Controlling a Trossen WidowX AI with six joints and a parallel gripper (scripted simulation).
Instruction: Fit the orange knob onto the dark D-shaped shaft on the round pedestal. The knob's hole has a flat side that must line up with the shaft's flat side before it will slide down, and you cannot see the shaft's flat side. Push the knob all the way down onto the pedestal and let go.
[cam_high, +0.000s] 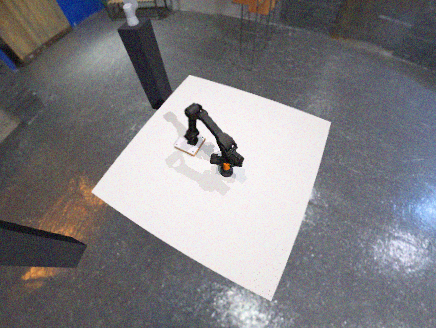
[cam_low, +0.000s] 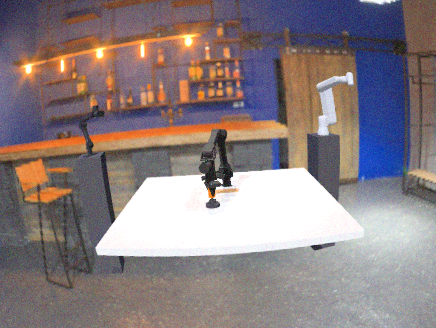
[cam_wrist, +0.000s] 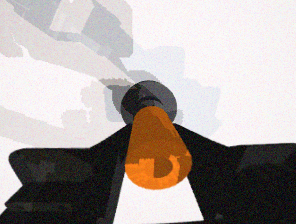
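Right now the orange knob is 20 mm above my gripper tip. Round my gripper tip: round pedestal 40 mm below.
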